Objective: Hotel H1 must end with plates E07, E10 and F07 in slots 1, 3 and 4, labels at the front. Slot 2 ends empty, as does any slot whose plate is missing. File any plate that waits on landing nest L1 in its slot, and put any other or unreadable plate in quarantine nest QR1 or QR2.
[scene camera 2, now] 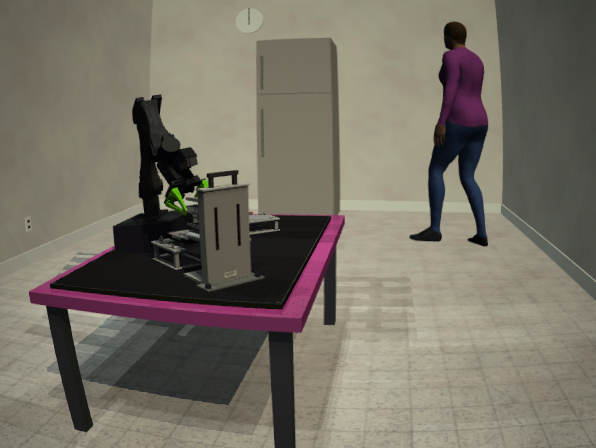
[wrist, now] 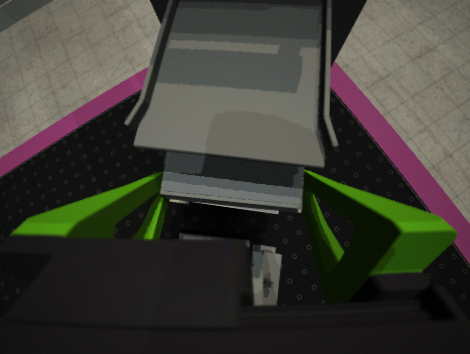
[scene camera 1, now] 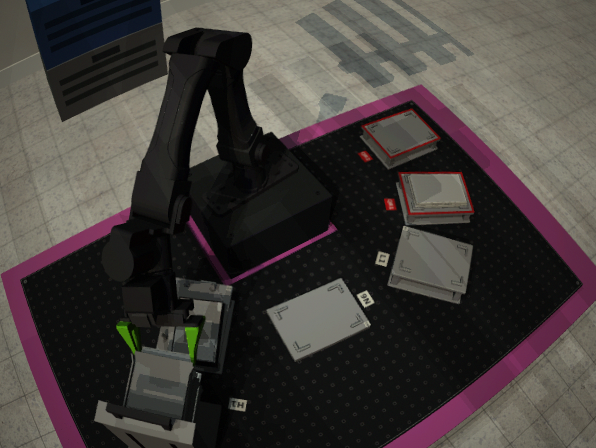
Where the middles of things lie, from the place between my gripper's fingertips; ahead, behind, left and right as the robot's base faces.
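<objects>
The nest N6 (scene camera 1: 309,323) is 170 mm below my hand, and it's also 20 mm ahead of my hand and 320 mm to the left of it.
</objects>
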